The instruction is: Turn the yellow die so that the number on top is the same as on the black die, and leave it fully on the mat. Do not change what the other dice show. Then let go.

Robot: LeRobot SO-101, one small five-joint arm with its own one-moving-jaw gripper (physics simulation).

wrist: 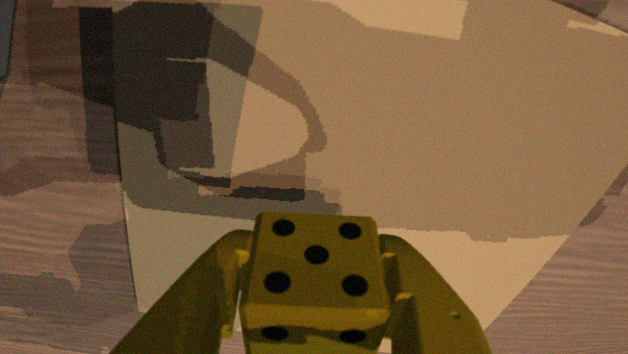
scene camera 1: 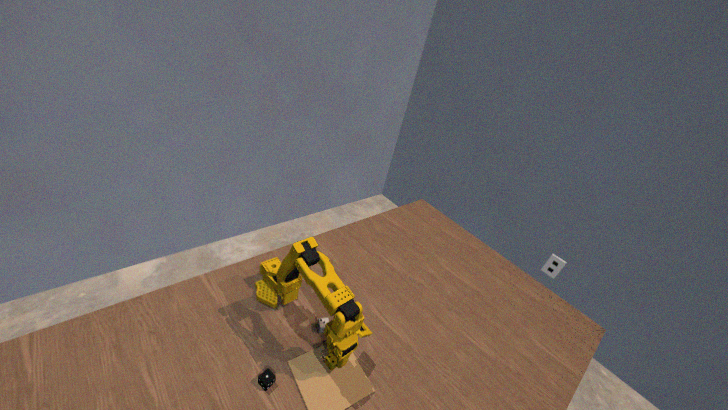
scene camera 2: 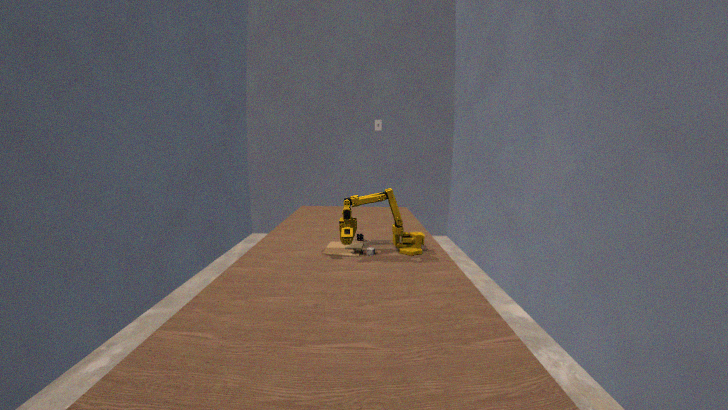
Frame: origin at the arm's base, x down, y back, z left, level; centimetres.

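Seen in the pictures: hand at its tool point: [wrist: 253, 252] [scene camera 1: 331, 354] [scene camera 2: 350, 242]; arm's base at its link origin: [scene camera 1: 280, 296] [scene camera 2: 404, 250].
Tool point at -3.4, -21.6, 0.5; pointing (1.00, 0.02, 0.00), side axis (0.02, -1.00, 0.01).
Note:
Offsets run from my tool point to a thing's top centre, as dx, dy, dz. "spot": to the spot under its first point. Level surfaces: height alone.
The yellow die @[spot: -0.8, -1.2, +0.6] [wrist: 316, 270] is between the two jaws of my gripper [wrist: 315, 245] [scene camera 1: 334, 363] [scene camera 2: 346, 242], which press on its two sides. Its face toward the wrist camera shows five pips; two pips show on part of the adjoining face. My gripper points down over the tan mat @[+3.0, -2.6, -1.6] [scene camera 1: 326, 389] [scene camera 2: 333, 250] [wrist: 450, 150], near the mat edge on the arm's side. The exact gap under the die is hidden. The black die @[+0.9, +3.8, -13.0] [scene camera 1: 266, 379] [scene camera 2: 360, 237] rests on the table beside the mat; one light pip seems to show on its top in scene camera 1.
A white die @[+0.9, +7.9, +3.6] [scene camera 1: 322, 324] [scene camera 2: 370, 251] stands on the table between the arm's base and the mat, close beside the gripper in scene camera 1. The wooden table @[dx +3.4] [scene camera 1: 433, 305] [scene camera 2: 336, 315] extends around the mat. Arm shadows fall across the mat.

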